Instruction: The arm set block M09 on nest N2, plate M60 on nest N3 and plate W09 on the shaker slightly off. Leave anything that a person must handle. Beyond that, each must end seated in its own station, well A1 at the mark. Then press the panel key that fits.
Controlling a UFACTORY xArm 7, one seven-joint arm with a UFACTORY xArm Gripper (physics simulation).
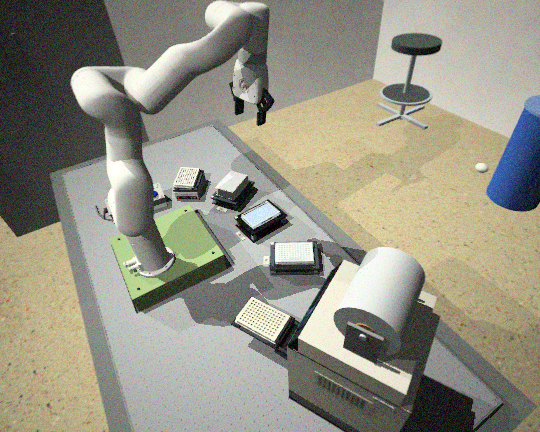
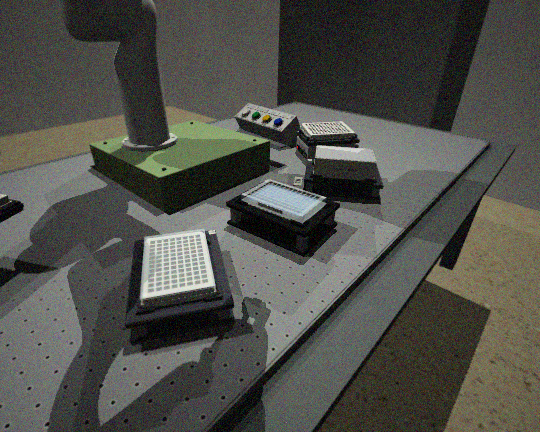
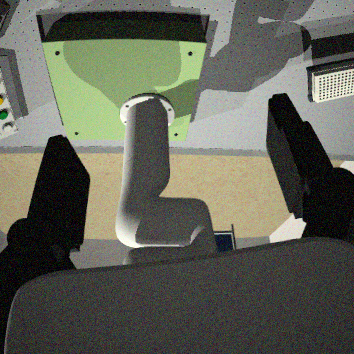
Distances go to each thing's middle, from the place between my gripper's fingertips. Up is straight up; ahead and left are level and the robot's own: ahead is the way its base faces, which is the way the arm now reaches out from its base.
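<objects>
The blue-tinted plate [image 2: 288, 202] is 10 mm ahead of my hand and 20 mm to the left of it, and it is also 400 mm lower than my hand. As for the white cylinder [image 1: 383, 294], I find it 40 mm behind my hand, 650 mm to the right of it and 50 mm below it.
</objects>
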